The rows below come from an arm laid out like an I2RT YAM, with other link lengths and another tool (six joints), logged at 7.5 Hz.
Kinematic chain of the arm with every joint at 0, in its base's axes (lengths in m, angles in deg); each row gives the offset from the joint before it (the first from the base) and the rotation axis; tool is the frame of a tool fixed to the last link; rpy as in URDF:
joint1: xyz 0 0 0.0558 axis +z
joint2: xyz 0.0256 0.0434 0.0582 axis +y
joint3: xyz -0.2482 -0.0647 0 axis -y
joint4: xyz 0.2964 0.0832 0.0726 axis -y
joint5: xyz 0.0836 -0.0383 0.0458 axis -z
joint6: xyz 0.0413 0 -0.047 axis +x
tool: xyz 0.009 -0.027 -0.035 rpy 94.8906 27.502 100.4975
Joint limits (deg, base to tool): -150..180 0..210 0..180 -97..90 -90..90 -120..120
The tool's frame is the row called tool.
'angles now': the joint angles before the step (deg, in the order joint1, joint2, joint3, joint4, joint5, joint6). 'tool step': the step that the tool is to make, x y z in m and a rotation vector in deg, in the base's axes. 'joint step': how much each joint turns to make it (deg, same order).
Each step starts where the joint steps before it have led.
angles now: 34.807, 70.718, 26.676, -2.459, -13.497, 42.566
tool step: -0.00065, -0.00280, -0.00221, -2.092, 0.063, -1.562
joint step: 0.002, 0.175, 0.000, -1.071, 2.296, 0.002
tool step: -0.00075, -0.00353, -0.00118, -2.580, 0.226, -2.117
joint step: -0.046, 0.043, 0.197, -1.771, 2.863, 0.239
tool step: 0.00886, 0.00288, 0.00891, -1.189, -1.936, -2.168
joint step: -0.065, 0.504, 2.163, -0.719, 2.950, 0.218
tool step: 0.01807, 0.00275, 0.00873, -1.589, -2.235, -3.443
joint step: -1.006, 2.646, 3.652, -0.045, 3.541, 0.088
